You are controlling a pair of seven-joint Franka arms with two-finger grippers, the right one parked.
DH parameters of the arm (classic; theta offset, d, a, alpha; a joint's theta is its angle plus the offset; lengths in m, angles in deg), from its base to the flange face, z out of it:
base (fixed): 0 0 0 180
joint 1: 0 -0.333 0 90
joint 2: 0 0 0 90
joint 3: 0 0.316 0.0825 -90
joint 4: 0 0 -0.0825 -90
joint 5: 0 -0.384 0 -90
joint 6: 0 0 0.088 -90
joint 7: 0 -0.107 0 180
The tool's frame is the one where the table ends.
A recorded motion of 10 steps. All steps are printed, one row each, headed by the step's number.
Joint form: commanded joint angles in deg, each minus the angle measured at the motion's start. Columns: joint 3, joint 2, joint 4, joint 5, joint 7, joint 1, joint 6.
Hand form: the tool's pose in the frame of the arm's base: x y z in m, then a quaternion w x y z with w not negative. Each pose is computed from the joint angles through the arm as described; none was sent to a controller.
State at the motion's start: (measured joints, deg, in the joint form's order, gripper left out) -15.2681 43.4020 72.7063 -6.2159 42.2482 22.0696 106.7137
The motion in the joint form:
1: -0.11 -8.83 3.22 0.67 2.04 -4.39 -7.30
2: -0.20 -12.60 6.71 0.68 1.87 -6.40 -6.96
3: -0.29 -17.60 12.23 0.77 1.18 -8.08 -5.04
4: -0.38 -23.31 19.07 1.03 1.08 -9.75 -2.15
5: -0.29 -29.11 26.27 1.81 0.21 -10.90 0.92
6: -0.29 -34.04 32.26 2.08 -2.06 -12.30 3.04
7: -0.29 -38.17 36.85 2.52 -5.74 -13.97 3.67
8: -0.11 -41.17 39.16 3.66 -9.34 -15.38 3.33
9: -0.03 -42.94 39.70 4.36 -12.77 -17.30 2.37
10: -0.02 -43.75 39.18 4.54 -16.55 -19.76 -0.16
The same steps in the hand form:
1: 0.6124 -0.3416 0.3777 0.03019 -0.99063 -0.10147 0.08627
2: 0.6098 -0.3187 0.3954 0.03165 -0.98996 -0.11309 0.07871
3: 0.5988 -0.2993 0.4118 0.03115 -0.99059 -0.11639 0.06488
4: 0.5824 -0.2796 0.4246 0.03017 -0.99053 -0.12488 0.04840
5: 0.5611 -0.2631 0.4329 0.02745 -0.99103 -0.12606 0.03485
6: 0.5431 -0.2440 0.4380 0.02961 -0.99241 -0.11679 0.02454
7: 0.5283 -0.2230 0.4425 0.03354 -0.99420 -0.09964 0.02287
8: 0.5198 -0.2059 0.4519 0.02974 -0.99557 -0.08598 0.02356
9: 0.5191 -0.1868 0.4627 0.02654 -0.99645 -0.07617 0.02395
10: 0.5215 -0.1633 0.4709 0.02967 -0.99677 -0.06583 0.03512

